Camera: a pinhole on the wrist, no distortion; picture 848 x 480 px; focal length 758.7 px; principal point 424.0 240.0 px. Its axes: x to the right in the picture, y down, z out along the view. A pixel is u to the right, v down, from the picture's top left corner.
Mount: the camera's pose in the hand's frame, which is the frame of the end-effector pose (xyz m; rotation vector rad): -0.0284 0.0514 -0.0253 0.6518 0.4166 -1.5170
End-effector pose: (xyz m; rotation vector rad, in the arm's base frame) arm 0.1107 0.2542 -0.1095 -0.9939 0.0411 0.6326
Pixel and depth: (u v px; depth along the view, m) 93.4 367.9 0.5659
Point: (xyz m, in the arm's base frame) 0.0091 0.6535 0.3105
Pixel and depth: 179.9 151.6 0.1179
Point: 0.0356 0.2973 -0.0481
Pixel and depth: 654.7 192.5 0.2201
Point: 0.0982 0.2462 0.0740
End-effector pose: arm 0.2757 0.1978 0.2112 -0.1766 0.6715 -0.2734
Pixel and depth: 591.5 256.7 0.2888
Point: 0.2947 0.0577 0.4125
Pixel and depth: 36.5 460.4 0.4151
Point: 0.5641 0.1739 0.5502
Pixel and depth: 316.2 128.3 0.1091
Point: 0.2715 0.2174 0.2985
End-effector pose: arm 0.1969 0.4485 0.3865 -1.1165 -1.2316 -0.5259
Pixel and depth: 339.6 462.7 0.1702
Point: 0.1015 0.5384 0.3913
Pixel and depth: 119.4 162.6 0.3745
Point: -0.0593 0.7022 0.2726
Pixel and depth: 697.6 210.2 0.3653
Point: -0.1414 0.4620 0.3982
